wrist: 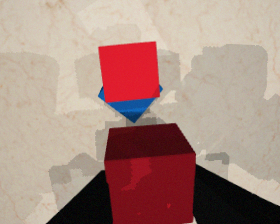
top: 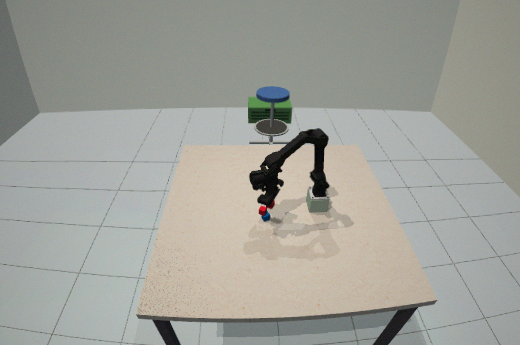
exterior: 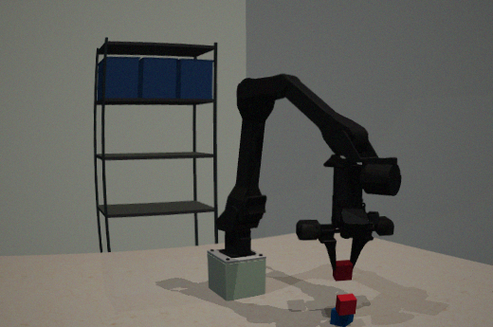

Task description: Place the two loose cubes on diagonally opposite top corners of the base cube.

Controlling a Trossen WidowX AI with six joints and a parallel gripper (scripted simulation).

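Now: the blue base cube 10 cm below my gripper tip, 2 cm ahead of it and 1 cm to the right of it.
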